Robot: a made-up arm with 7 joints.
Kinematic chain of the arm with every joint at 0, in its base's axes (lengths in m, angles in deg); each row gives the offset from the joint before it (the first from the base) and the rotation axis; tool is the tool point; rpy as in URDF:
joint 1: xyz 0 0 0.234 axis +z
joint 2: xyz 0 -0.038 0.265 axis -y
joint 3: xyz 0 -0.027 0.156 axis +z
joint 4: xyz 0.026 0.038 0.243 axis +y
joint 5: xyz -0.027 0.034 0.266 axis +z
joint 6: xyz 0 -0.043 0.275 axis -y
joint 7: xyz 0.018 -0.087 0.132 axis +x
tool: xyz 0 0 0 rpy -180 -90 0
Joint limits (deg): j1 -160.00..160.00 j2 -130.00..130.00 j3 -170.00..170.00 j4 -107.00..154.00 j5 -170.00..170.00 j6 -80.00..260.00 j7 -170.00..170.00
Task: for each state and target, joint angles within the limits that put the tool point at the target. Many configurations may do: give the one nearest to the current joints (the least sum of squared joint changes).
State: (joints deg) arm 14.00 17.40 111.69 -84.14 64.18 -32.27 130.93
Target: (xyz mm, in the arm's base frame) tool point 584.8 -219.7 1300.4
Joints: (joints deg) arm 28.01 -16.14 122.79 -53.55 64.12 -20.64 130.93
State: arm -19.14 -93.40 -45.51 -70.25 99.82 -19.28 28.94
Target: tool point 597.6 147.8 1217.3
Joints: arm -14.39 -61.75 -28.75 -59.86 96.43 -12.18 28.94
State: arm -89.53 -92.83 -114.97 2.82 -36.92 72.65 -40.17
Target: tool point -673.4 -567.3 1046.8
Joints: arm -124.51 -60.70 -118.29 32.42 -31.68 73.44 -40.17
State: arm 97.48 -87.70 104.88 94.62 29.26 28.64 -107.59
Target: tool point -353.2 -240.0 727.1
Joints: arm 114.47 -80.78 121.33 127.98 37.13 21.29 -107.59
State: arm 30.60 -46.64 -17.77 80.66 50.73 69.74 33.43
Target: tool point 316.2 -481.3 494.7
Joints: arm 5.80 -24.69 -49.19 119.52 60.90 92.52 33.43
